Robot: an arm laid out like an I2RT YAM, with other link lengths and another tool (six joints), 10 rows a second.
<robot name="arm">
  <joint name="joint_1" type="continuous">
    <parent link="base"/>
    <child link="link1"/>
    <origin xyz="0 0 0.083"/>
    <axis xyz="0 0 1"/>
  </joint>
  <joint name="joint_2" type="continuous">
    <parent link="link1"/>
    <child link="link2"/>
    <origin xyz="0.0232 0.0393 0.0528"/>
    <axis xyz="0 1 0"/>
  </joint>
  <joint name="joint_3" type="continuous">
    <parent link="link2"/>
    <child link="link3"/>
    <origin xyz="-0.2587 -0.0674 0"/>
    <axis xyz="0 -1 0"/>
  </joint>
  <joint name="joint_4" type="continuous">
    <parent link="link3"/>
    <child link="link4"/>
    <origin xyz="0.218 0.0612 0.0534"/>
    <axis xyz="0 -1 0"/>
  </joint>
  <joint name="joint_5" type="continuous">
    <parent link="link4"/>
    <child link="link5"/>
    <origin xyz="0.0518 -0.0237 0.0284"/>
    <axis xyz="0 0 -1"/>
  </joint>
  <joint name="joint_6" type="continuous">
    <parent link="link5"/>
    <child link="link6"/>
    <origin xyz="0.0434 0 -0.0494"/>
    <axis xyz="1 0 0"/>
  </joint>
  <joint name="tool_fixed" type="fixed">
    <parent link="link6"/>
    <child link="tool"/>
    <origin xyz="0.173 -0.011 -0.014" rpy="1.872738 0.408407 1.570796"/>
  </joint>
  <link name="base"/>
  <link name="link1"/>
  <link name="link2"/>
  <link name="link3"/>
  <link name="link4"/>
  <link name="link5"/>
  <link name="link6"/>
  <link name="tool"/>
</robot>
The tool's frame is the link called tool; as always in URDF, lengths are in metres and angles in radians. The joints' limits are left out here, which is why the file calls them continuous.
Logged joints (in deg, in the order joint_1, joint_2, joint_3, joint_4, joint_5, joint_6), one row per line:
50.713 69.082 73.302 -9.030 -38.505 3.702
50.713 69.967 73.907 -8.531 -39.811 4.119
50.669 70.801 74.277 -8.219 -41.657 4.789
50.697 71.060 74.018 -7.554 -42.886 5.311
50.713 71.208 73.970 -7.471 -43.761 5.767
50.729 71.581 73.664 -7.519 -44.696 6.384
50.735 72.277 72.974 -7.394 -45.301 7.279
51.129 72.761 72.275 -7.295 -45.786 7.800
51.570 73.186 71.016 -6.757 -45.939 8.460
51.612 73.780 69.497 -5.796 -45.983 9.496
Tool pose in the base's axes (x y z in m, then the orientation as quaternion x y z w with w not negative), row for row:
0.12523 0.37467 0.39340 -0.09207 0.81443 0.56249 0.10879
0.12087 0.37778 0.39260 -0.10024 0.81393 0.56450 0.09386
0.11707 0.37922 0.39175 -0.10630 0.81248 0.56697 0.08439
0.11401 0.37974 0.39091 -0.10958 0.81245 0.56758 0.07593
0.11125 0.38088 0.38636 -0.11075 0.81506 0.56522 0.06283
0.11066 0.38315 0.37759 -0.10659 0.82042 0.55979 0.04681
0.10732 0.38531 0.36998 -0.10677 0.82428 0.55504 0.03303
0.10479 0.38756 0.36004 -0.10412 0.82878 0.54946 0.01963
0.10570 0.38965 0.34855 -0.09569 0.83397 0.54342 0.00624
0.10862 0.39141 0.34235 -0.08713 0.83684 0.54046 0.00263
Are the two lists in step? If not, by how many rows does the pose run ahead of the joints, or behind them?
The pose runs 1 row ahead of the joints: the pose in row i belongs to the joints in row i + 1.
